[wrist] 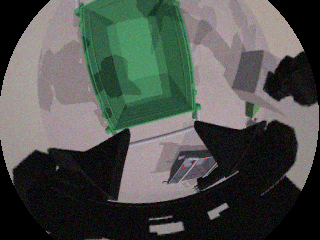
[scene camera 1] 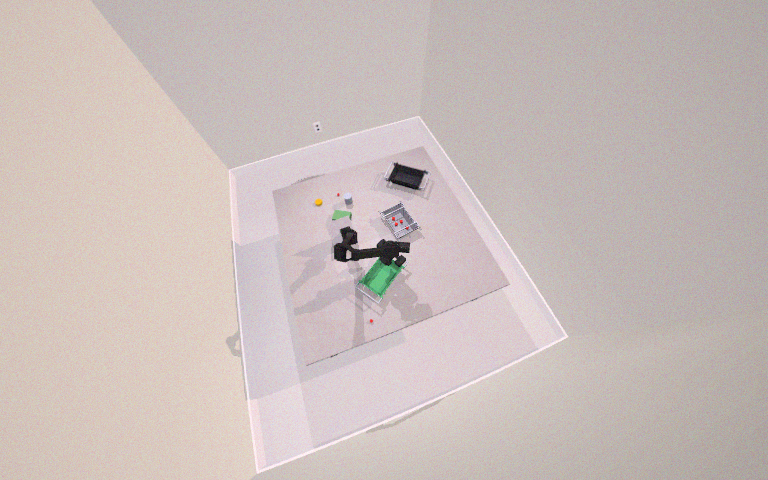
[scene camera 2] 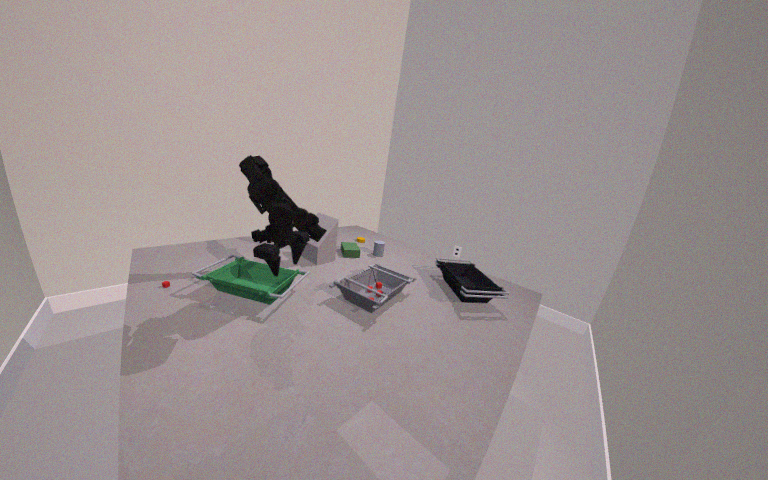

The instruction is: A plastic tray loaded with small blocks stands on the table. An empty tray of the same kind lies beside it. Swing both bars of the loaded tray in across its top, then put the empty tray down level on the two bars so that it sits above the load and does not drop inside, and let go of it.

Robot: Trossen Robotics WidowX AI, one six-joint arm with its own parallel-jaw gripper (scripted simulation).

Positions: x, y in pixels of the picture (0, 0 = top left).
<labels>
green tray: wrist 140, 66; scene camera 1; scene camera 2
same spot on green tray: point(scene camera 1: 379, 277) = point(scene camera 2: 253, 285)
</labels>
